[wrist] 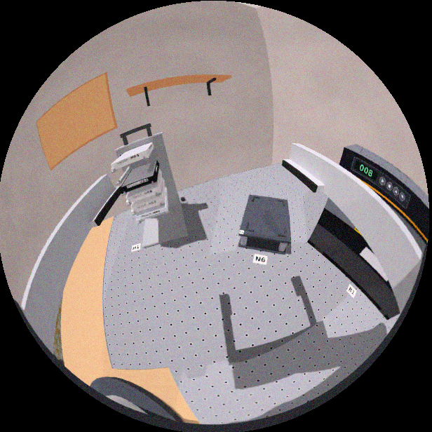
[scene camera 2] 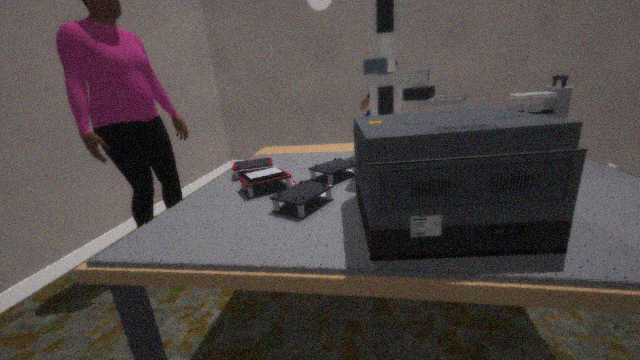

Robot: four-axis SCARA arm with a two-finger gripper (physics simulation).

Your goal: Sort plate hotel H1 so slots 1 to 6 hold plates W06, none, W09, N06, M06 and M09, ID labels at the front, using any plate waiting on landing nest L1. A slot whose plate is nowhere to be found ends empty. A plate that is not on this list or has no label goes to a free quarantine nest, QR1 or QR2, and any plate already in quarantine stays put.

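Frame: origin at the arm's base, x ahead, y left, z up, level; metres.
Seen in the pictures: gripper, fingertip midpoint: (scene camera 2: 465, 99).
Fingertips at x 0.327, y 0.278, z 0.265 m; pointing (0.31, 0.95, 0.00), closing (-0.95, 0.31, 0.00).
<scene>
Offsets run from my fingertips to a thing's middle. "spot": to the spot under its first point.
Plate hotel H1 @(dy +0.278, dx -0.073, dz -0.102 m) (wrist: 172, 200) (scene camera 2: 564, 102) stands at the left in the wrist view. A white plate (wrist: 134, 157) is at its top, a black plate (wrist: 141, 177) is below that, and several white plates (wrist: 145, 194) are lower down. Their labels face the camera but are too blurred to read surely. My gripper (wrist: 196, 160) is open and empty, its fingers wide apart, with the hotel's plates beyond the left finger. In the scene view a white plate @(dy -0.725, dx +0.240, dz -0.195 m) (scene camera 2: 264, 173) lies on a red-edged quarantine nest @(dy -0.725, dx +0.240, dz -0.224 m) (scene camera 2: 251, 182); another red-edged nest @(dy -0.849, dx +0.047, dz -0.225 m) (scene camera 2: 252, 164) is behind it. L1 does not show in the wrist view.
A dark nest (wrist: 265, 217) with the tag N6 stands right of the hotel. The dark machine @(dy -0.176, dx +0.466, dz -0.125 m) (scene camera 2: 470, 190) (wrist: 415, 175) tagged R1 is at the right in the wrist view. Two dark nests @(spot: dy -0.545, dx +0.415, dz -0.202 m) (scene camera 2: 301, 193) @(spot: dy -0.487, dx +0.151, dz -0.202 m) (scene camera 2: 332, 167) stand beside it. A person (scene camera 2: 112, 75) in pink stands behind the table.
</scene>
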